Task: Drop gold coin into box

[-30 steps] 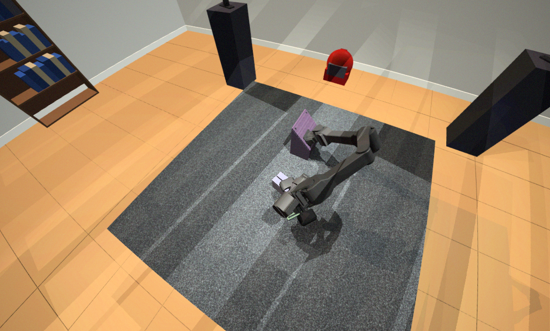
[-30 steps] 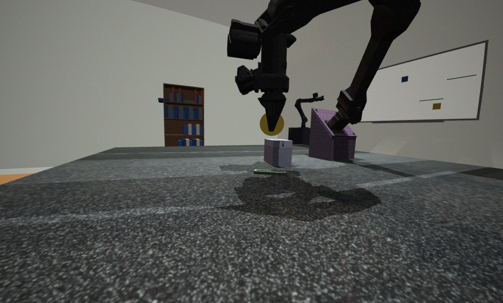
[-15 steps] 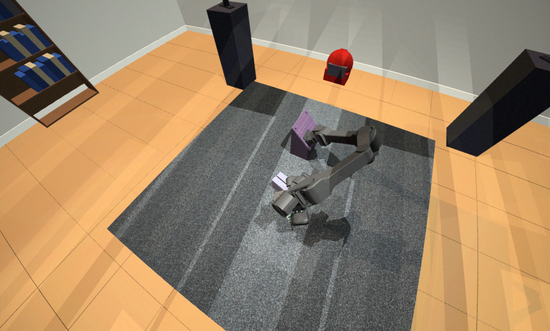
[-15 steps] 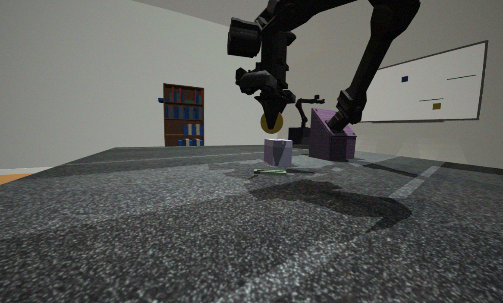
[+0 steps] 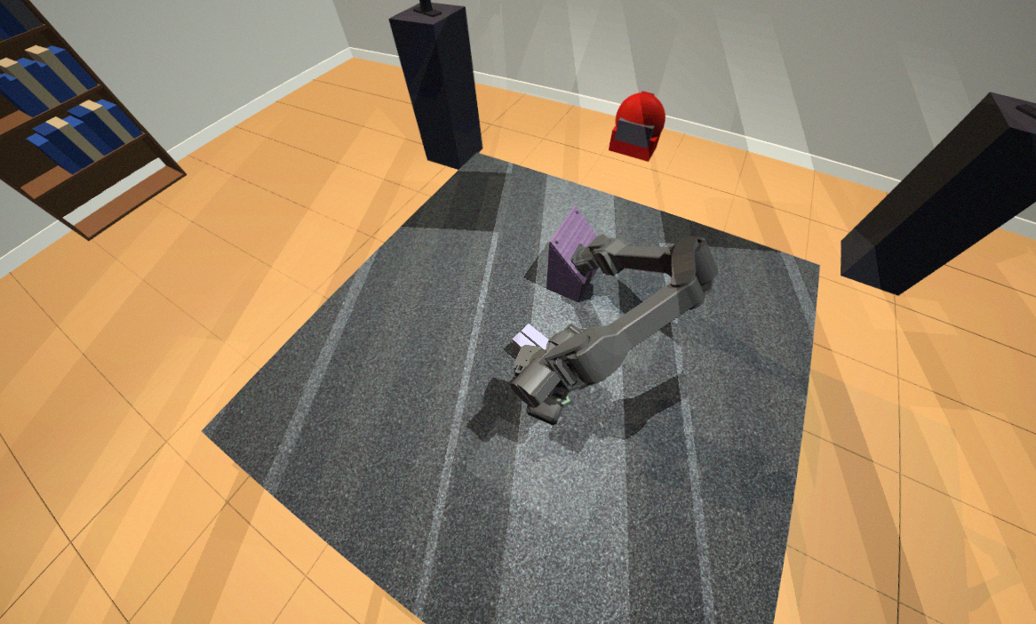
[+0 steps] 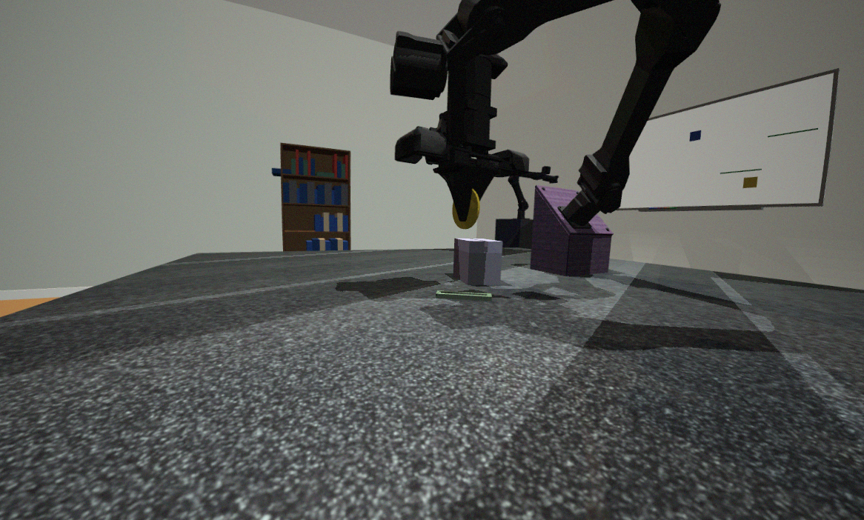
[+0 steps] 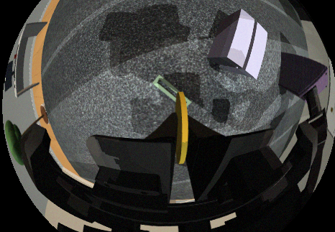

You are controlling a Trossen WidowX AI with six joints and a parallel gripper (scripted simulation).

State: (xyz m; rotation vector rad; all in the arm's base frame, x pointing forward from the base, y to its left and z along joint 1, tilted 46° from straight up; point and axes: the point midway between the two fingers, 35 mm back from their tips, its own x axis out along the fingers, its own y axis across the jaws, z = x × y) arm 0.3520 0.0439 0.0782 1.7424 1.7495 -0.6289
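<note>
Right now my gripper tip is 2 cm below the gold coin.
</note>
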